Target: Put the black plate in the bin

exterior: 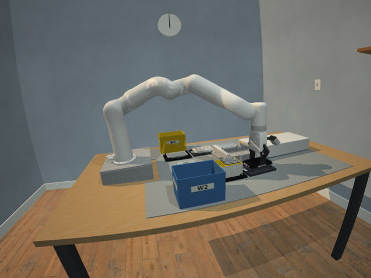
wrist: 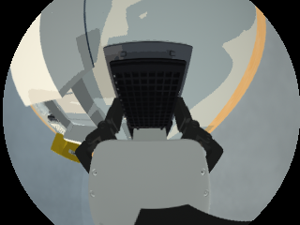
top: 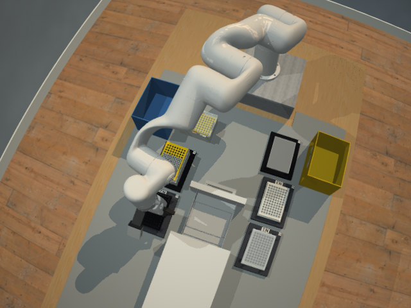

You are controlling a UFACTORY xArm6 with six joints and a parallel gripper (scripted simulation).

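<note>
Right now the work nest N2 is 5 cm below my hand. Round my hand: yellow-topped tip box 18 cm behind; black plate 1 cm below; cooler drawer 19 cm to the left, 3 cm below, 1 cm ahead.
</note>
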